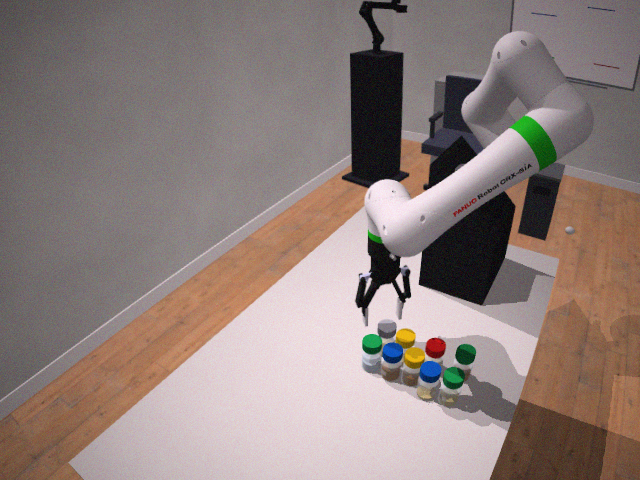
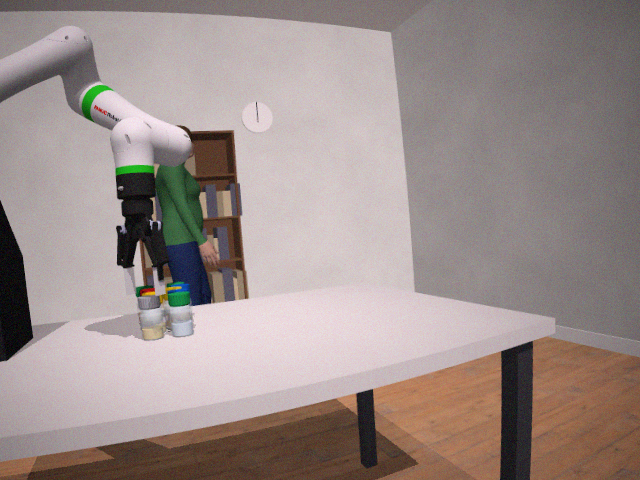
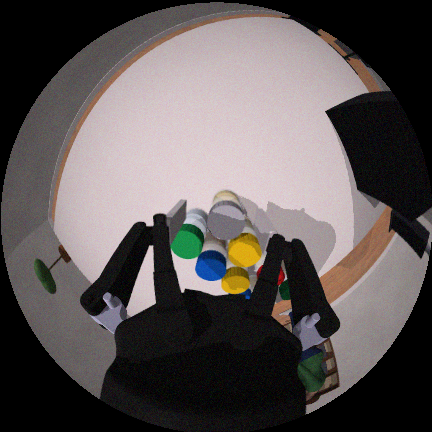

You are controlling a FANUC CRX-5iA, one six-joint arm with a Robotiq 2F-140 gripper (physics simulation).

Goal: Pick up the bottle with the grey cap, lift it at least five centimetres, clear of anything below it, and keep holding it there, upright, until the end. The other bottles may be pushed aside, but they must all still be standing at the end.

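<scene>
The bottle with the grey cap stands upright on the white table, at one corner of the bottle group. My gripper is open, partly narrowed, pointing down. Its fingertips are about level with or slightly above the grey cap, with no bottle held. A green-capped bottle, a blue-capped one and a yellow-capped one stand close beside it. The exact fingertip gap to the caps is unclear.
A second yellow-capped bottle, a red-capped one, a second blue-capped one and two more green-capped ones stand farther along the group. The black robot pedestal stands behind them.
</scene>
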